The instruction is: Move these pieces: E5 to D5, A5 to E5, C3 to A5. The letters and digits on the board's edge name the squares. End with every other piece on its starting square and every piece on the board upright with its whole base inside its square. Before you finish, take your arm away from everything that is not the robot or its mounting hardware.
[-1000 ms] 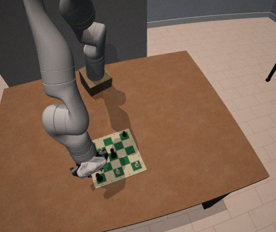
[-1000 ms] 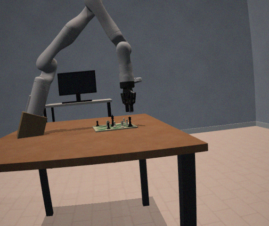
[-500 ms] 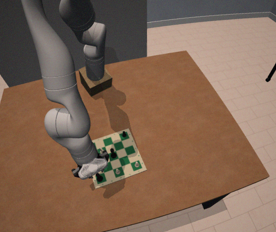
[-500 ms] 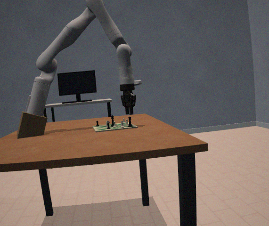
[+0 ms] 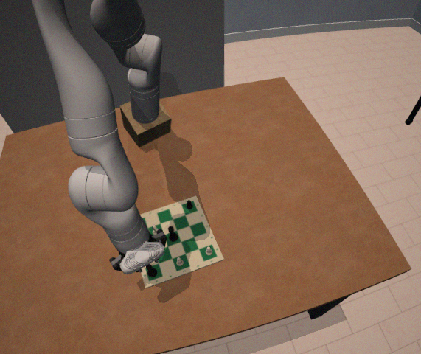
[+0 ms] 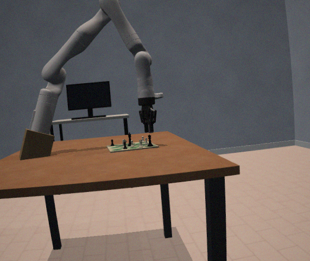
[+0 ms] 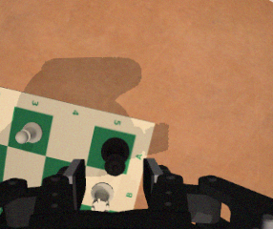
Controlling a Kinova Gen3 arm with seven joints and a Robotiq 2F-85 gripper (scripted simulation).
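The white rook is 4 cm behind my hand and 6 cm below it. From my hand the other things lie so: tall black piece (9 cm behind, 7 cm to the left, 5 cm below); then chessboard (9 cm behind, 7 cm to the left, 8 cm below).
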